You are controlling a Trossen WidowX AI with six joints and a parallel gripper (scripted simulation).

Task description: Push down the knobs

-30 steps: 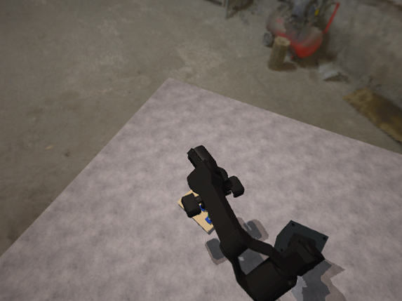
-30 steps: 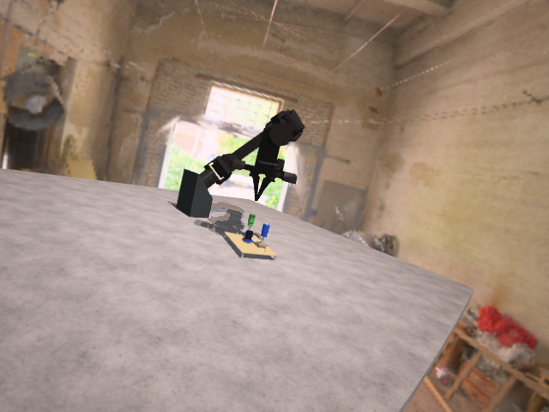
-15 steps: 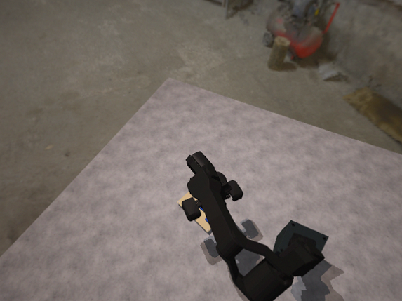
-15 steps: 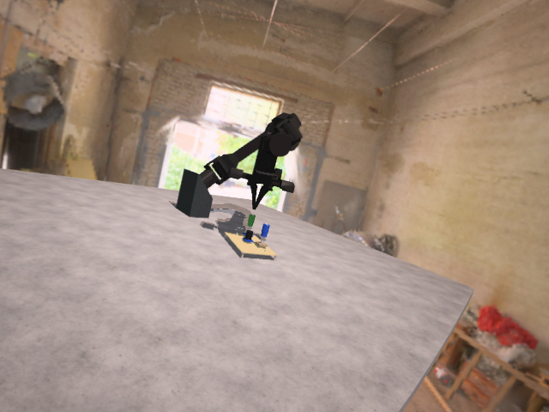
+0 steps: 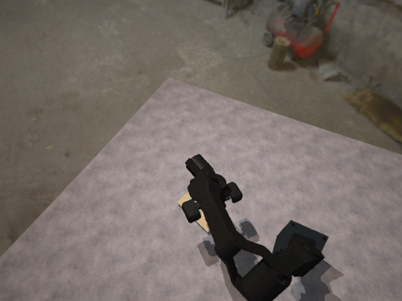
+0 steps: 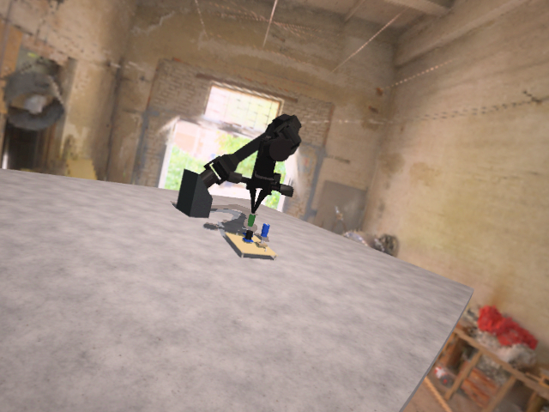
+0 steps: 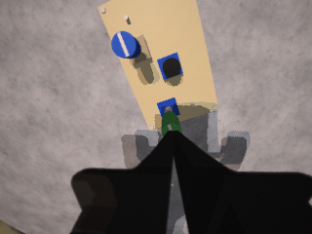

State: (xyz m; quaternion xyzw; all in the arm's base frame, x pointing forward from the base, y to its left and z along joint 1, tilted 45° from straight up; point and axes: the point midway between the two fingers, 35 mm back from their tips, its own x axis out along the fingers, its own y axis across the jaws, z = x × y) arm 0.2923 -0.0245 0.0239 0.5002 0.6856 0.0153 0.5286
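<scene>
My gripper tip is now 4 cm above the potentiometer. Round my gripper tip: blue knob 8 cm ahead, 2 cm to the right, 2 cm below.
</scene>
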